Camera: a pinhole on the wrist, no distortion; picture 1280 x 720 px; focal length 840.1 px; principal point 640.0 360.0 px. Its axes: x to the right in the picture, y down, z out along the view. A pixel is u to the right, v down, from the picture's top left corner.
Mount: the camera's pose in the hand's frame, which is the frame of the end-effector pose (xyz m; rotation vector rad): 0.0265 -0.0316 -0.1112 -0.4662 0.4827 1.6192
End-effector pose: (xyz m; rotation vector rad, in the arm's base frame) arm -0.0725 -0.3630 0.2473 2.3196 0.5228 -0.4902
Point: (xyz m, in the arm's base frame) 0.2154 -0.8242 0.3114
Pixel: 983.9 189.5
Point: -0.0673 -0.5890 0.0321
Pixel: 243.9 317.5
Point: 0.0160 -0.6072 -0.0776
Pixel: 181.4 100.4
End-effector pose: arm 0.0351 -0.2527 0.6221 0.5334 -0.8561 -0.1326
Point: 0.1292 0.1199 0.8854
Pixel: outside the picture
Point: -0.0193 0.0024 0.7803
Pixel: 1205.8 388.4
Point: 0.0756 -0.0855 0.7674
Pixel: 1209.3 106.1
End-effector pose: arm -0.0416 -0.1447 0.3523 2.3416 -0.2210 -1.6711
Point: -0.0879 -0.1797 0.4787
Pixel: outside the picture
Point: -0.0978 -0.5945 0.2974
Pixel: 1061.5 61.6
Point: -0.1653 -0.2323 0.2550
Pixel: 370.5 229.8
